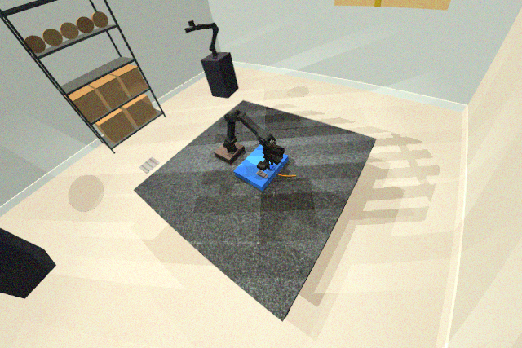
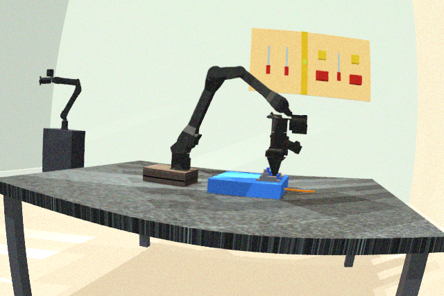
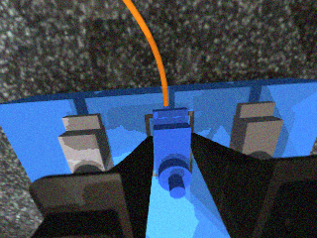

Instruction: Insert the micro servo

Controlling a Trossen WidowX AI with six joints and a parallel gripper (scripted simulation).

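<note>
The deck lies 12 cm behind my gripper tip, 2 cm to the left of it and 3 cm below it.
</note>
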